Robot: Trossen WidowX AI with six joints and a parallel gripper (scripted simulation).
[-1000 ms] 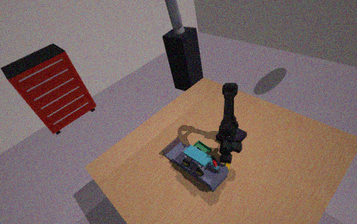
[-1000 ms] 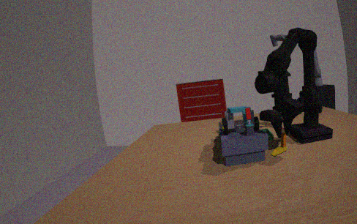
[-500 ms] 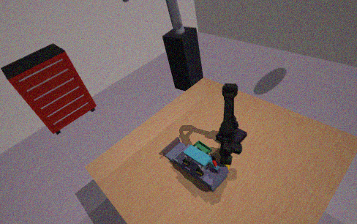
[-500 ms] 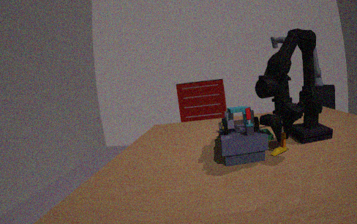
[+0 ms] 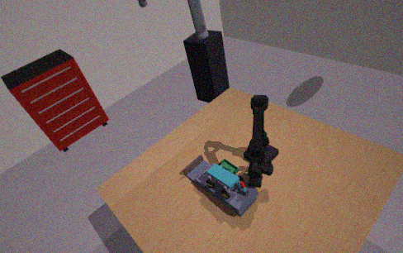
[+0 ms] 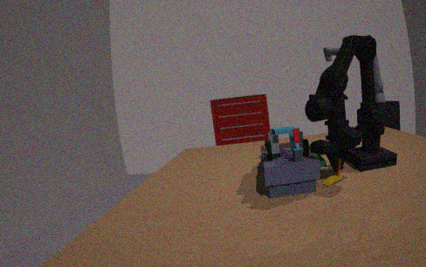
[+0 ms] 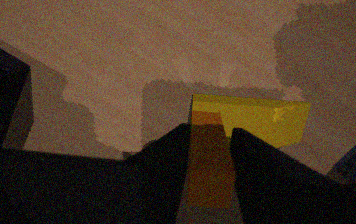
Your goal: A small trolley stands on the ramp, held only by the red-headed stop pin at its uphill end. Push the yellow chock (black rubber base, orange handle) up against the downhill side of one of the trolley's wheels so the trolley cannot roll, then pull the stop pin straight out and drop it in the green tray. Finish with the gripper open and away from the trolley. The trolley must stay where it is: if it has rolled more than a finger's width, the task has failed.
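Right now the teal trolley is 13 cm ahead of my gripper tip, 12 cm to the right of it and 8 cm above it. The rest, counted from my gripper tip: grey ramp 13 cm ahead, 13 cm to the right, 2 cm above; then yellow chock 2 cm ahead, 1 cm to the left, 1 cm below; then red-headed stop pin 13 cm ahead, 1 cm to the right, 10 cm above.
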